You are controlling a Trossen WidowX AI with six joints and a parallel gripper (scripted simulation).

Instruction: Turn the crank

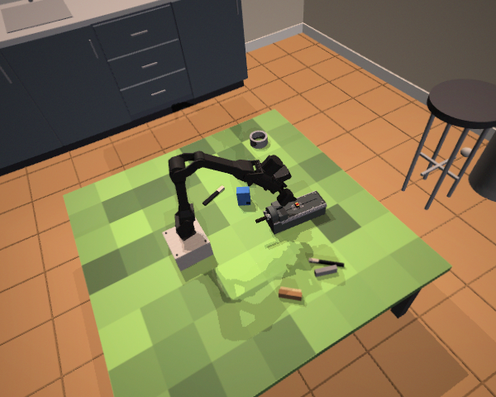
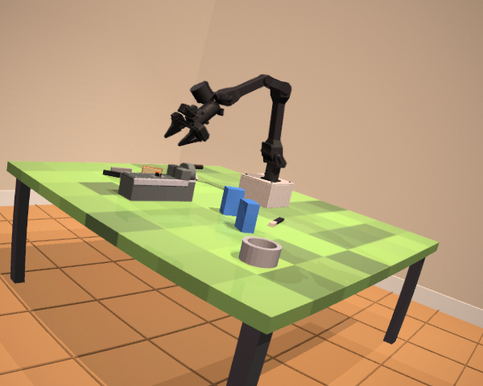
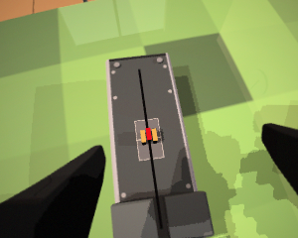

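Now: the crank handle 140 mm behind my gripper tip, 30 mm to the left of it and 90 mm below it. Also, from my gripper tip: grey bar 80 mm behind, 280 mm to the right, 180 mm below; wooden block 250 mm behind, 260 mm to the right, 180 mm below; red pointer 40 mm ahead, 110 mm below.
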